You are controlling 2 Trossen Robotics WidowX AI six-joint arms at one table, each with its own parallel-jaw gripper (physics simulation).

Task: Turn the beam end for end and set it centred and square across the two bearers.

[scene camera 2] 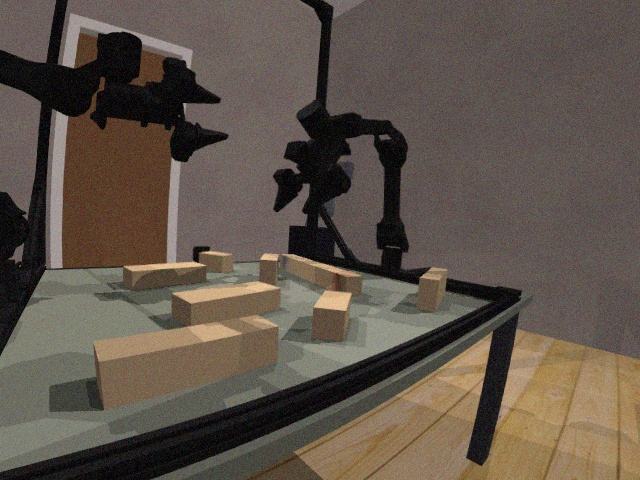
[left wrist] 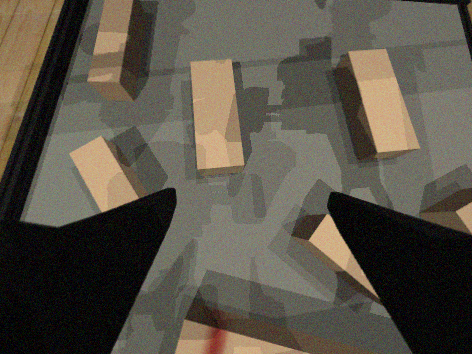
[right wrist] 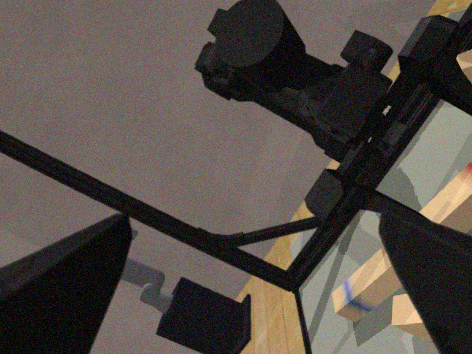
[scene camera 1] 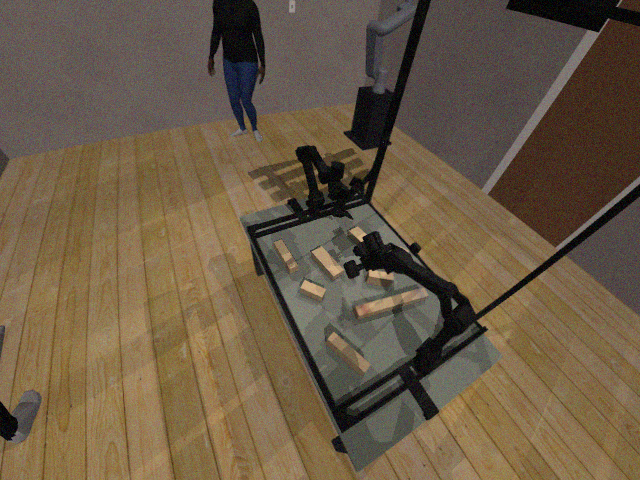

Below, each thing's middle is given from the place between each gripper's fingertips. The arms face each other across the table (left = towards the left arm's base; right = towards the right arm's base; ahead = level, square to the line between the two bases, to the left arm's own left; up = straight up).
I see my left gripper 110 mm past the beam (scene camera 2: 334, 279), 170 mm to the right of it and 150 mm above it.
I see my right gripper 60 mm past the beam, 300 mm to the right of it and 320 mm above it.
